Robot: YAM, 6 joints.
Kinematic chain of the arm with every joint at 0, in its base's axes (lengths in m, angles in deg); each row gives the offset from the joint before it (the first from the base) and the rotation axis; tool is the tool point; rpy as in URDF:
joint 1: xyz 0 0 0.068 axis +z
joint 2: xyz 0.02 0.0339 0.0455 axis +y
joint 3: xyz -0.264 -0.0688 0 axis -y
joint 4: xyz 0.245 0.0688 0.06 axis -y
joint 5: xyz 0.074 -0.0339 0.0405 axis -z
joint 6: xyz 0.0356 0 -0.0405 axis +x
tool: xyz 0 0 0 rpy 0 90 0
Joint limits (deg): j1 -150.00..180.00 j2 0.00..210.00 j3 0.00..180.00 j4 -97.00..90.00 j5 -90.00..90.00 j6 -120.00..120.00
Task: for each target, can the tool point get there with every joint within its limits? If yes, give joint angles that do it. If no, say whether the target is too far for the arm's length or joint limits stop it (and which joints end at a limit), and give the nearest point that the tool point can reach.
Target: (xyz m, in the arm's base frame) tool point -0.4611 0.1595 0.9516
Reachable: no: too far | nearest point -0.3072 0.1063 0.6599 | short by 0.334 m
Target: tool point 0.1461 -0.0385 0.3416
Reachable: yes | joints -21.72 34.35 33.54 13.29 -30.84 101.06
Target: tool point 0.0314 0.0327 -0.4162
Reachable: no: joint limits stop it (at a limit: joint 2) | nearest point 0.0581 0.0605 -0.3407 | short by 0.085 m
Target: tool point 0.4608 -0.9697 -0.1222
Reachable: no: too far | nearest point 0.2707 -0.5697 -0.0231 | short by 0.454 m
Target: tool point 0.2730 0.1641 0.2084
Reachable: yes | joints 28.91 104.74 78.64 -72.07 -19.19 22.67
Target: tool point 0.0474 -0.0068 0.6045
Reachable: yes | joints 34.40 68.22 138.87 -74.01 65.51 -71.43
